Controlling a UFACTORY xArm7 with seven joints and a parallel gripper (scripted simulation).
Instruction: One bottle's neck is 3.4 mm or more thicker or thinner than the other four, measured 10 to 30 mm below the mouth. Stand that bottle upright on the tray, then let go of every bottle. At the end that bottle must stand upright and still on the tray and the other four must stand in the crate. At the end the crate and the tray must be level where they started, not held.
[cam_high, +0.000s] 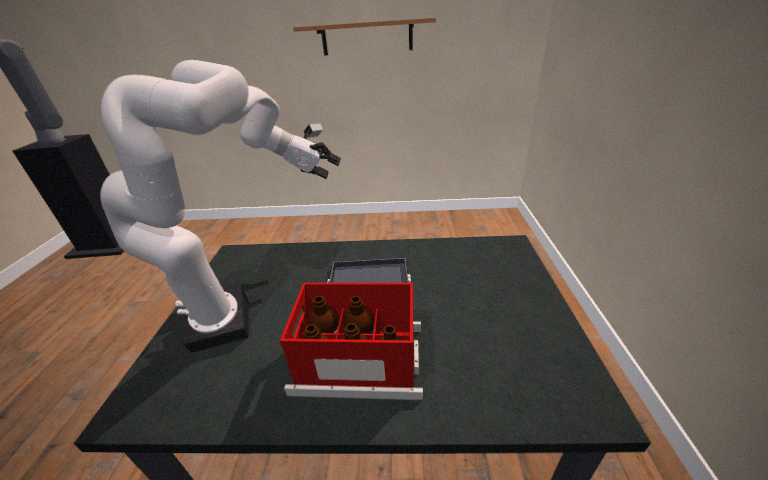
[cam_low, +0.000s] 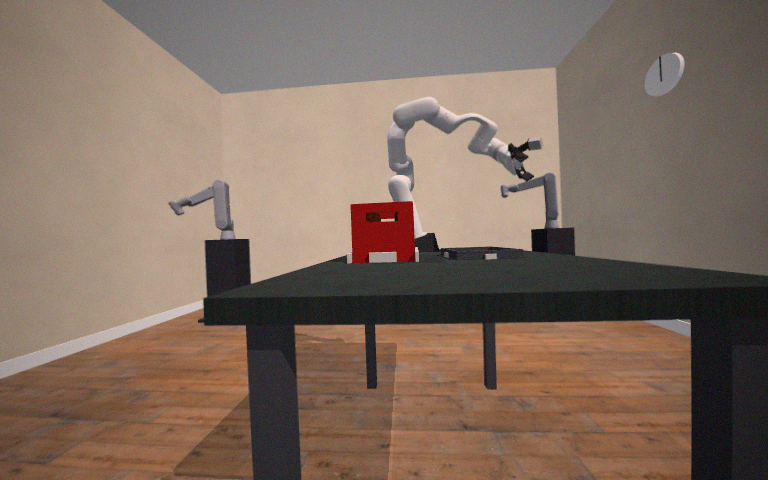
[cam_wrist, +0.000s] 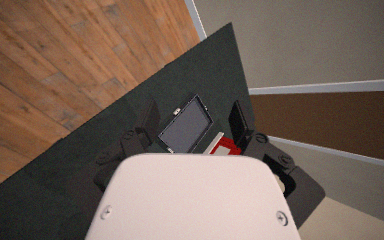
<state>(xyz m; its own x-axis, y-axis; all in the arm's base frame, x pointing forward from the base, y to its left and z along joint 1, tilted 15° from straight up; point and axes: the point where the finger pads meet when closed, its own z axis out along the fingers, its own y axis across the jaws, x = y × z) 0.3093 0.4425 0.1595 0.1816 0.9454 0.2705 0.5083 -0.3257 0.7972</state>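
Right now the crate is 53 cm to the right of my hand, 23 cm below it and 7 cm ahead of it. The rest, counted from my hand: tray 30 cm below, 23 cm to the right, 10 cm ahead.
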